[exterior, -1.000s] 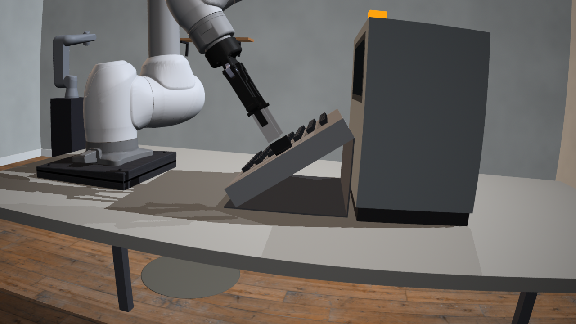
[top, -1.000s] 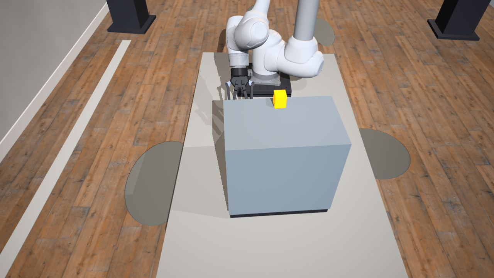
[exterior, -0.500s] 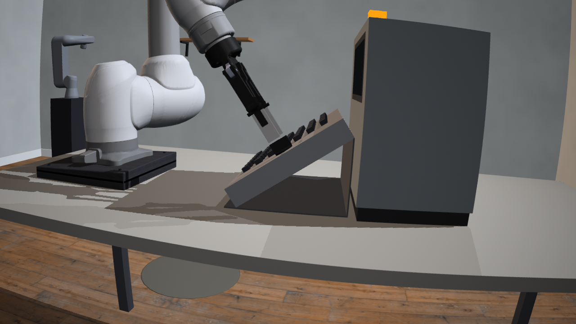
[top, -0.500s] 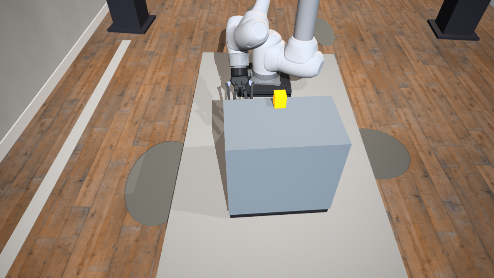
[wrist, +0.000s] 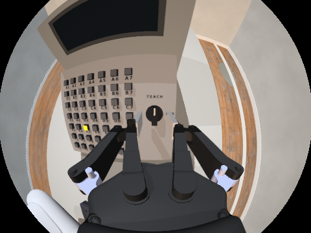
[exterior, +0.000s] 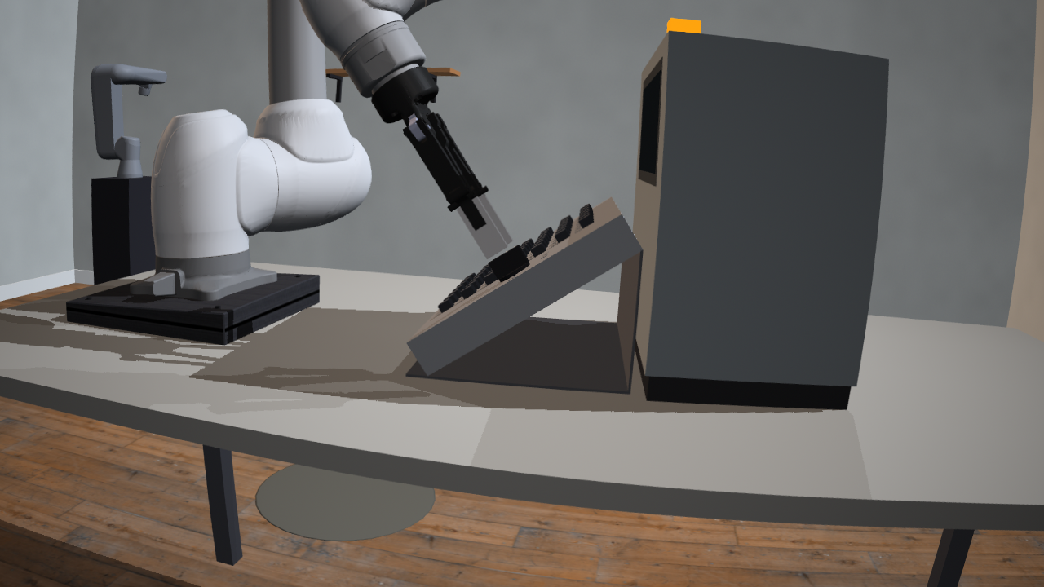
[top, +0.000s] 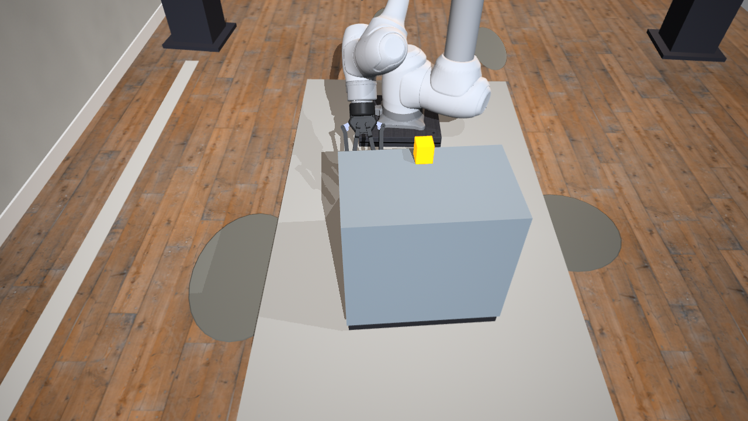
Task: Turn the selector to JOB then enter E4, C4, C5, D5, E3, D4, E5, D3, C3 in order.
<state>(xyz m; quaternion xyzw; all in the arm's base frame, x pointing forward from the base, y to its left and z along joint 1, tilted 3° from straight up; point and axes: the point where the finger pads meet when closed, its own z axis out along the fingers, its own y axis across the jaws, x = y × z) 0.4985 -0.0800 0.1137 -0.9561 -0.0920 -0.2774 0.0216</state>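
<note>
Now: the black selector knob 30 mm ahead of my hand, 10 mm to the left of it and 40 mm below it. Also, from my hand: key (40 mm behind, 190 mm to the left, 70 mm below); then sloped keypad panel (30 mm ahead, 120 mm to the left, 90 mm below).
</note>
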